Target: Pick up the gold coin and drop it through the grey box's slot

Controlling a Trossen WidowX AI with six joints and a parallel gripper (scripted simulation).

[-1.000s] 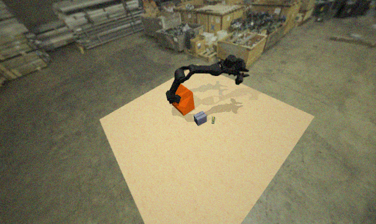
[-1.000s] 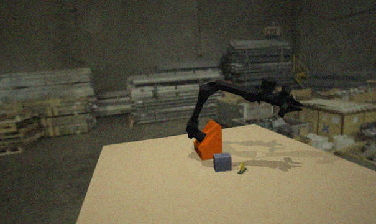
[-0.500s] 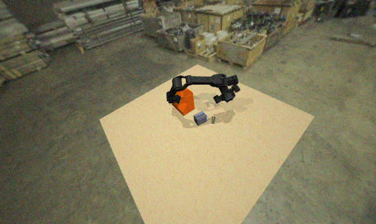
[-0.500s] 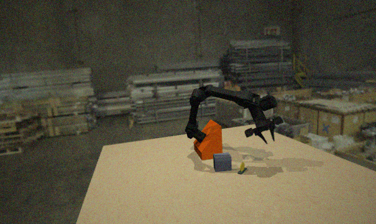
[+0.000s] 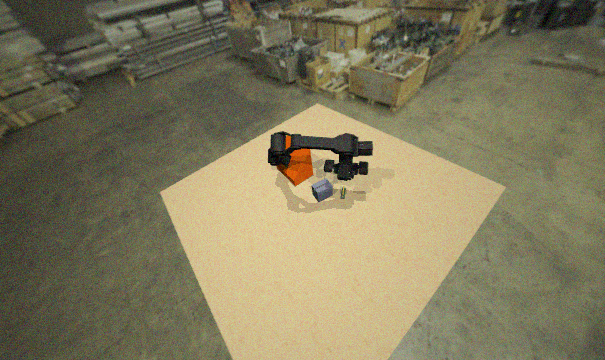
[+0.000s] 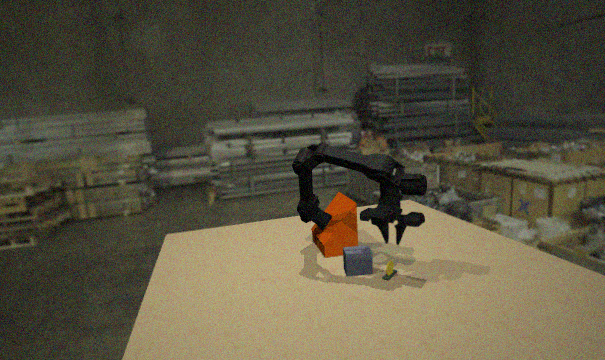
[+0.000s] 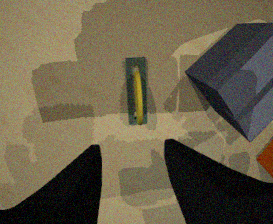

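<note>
Right now the thin gold coin is 10 mm behind my gripper tip, 10 mm to the right of it and 80 mm below it.
</note>
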